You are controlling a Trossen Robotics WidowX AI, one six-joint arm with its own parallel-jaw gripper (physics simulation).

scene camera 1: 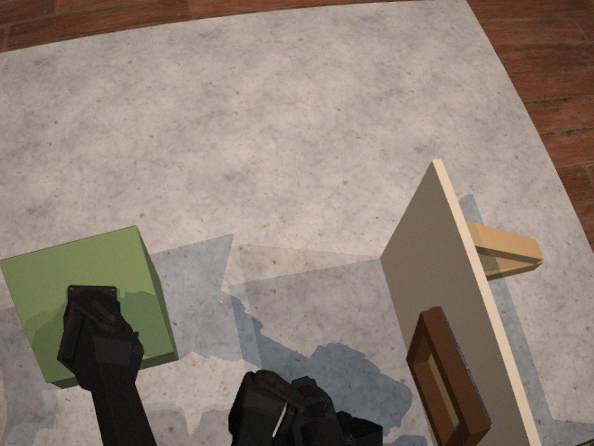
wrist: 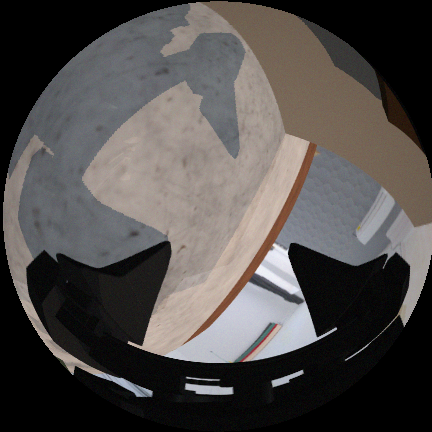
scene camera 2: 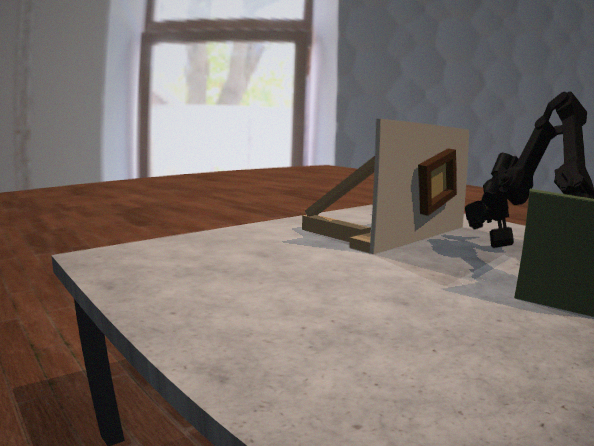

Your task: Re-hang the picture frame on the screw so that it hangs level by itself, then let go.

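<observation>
The brown picture frame (scene camera 1: 457,370) (scene camera 2: 425,192) is on the front face of the upright beige board (scene camera 1: 425,250) (scene camera 2: 400,150) (wrist: 300,90), above the table. In scene view 2 it looks tilted, its far side higher than its near side. Part of it (wrist: 397,107) shows at the right edge of the wrist view. The screw is hidden. My gripper (scene camera 2: 487,227) (wrist: 232,249) is open and empty, with its fingers wide apart. It is in front of the board, lower than the frame and apart from both. In scene view 1 the fingers are hard to make out.
A green block (scene camera 1: 100,255) (scene camera 2: 560,250) stands on the grey table (scene camera 1: 250,125) (scene camera 2: 250,325) (wrist: 150,165), on the arm's side of the board. A wooden brace (scene camera 1: 510,240) (scene camera 2: 340,187) supports the board from behind. Part of my arm (scene camera 1: 107,345) is over the green block in scene view 1.
</observation>
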